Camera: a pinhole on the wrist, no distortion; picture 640 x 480 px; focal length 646.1 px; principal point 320.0 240.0 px. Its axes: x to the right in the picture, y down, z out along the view. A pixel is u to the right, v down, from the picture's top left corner.
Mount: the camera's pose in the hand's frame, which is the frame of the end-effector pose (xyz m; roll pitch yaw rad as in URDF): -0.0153 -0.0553 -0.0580 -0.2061 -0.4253 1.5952
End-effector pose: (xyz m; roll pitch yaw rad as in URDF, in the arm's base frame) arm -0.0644 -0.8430 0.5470 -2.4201 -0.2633 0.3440
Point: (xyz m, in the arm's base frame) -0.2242 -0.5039 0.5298
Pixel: 195 157
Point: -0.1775 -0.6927 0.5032
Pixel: 402 266
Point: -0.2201 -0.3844 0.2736
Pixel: 453 163
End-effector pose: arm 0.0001 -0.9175 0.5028 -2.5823 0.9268 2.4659
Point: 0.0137 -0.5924 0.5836
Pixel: behind the camera
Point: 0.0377 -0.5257 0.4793
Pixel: behind the camera
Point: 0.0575 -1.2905 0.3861
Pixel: 603 200
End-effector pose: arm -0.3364 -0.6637 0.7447 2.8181 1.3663 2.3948
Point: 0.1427 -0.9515 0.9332
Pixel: 604 437
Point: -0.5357 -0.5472 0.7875
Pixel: behind the camera
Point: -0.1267 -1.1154 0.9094
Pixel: 235 427
